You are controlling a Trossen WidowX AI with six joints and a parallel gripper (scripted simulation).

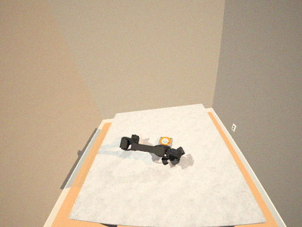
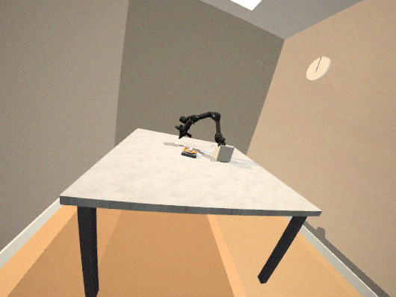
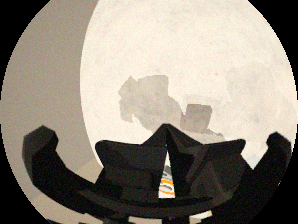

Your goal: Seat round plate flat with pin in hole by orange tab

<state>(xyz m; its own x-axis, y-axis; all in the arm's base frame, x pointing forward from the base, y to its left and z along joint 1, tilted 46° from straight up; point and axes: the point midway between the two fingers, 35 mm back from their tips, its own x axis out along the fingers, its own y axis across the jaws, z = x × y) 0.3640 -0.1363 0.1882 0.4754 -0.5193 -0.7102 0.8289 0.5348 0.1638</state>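
My gripper tip is 70 mm past the plate, 220 mm to the right of it and 30 mm above it. Also, from my gripper tip: base 90 mm behind, 230 mm to the left, 40 mm below.
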